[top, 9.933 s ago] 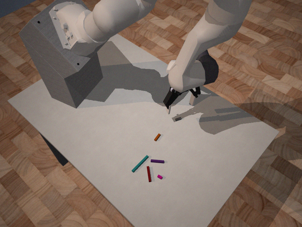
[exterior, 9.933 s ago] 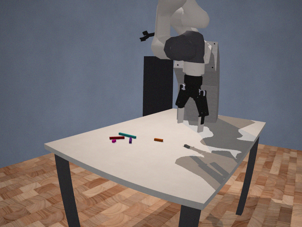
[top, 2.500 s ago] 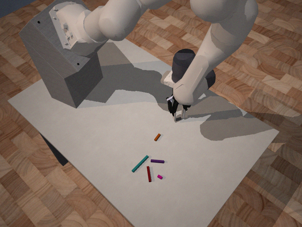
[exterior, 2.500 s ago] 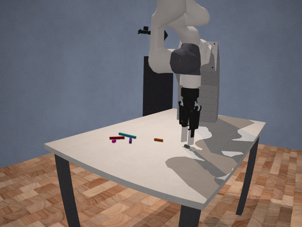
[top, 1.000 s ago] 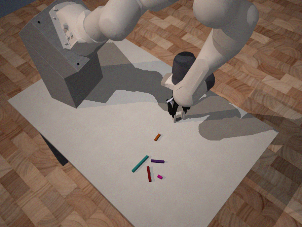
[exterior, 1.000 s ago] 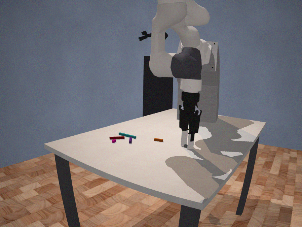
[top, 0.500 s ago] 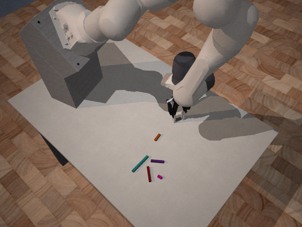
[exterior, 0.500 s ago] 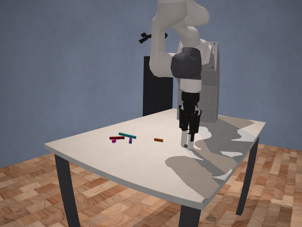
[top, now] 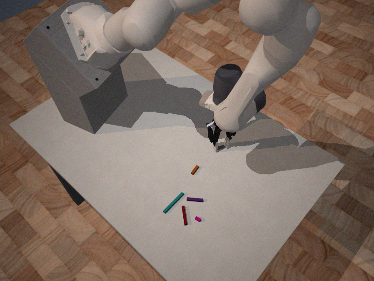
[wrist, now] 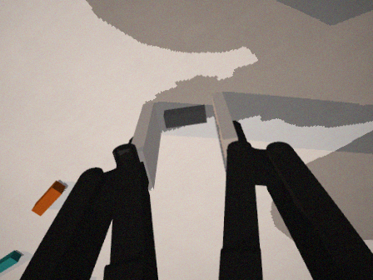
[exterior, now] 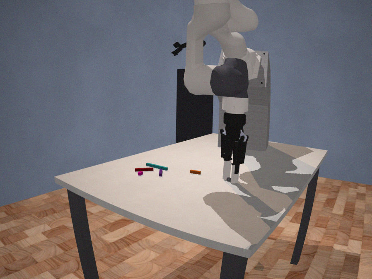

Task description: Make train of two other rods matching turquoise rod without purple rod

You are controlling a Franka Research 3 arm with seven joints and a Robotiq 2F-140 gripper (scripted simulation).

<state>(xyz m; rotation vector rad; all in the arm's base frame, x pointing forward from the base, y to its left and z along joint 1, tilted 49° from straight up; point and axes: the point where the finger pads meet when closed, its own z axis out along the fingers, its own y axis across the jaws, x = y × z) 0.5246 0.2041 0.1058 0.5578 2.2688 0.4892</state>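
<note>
My gripper is now 3 cm above the grey rod. From my hand the other things lie so: turquoise rod (30 cm to the right, 6 cm ahead, 3 cm below); purple rod (23 cm to the right, 11 cm ahead, 3 cm below); orange rod (15 cm to the right, 3 cm below, 1 cm ahead).
</note>
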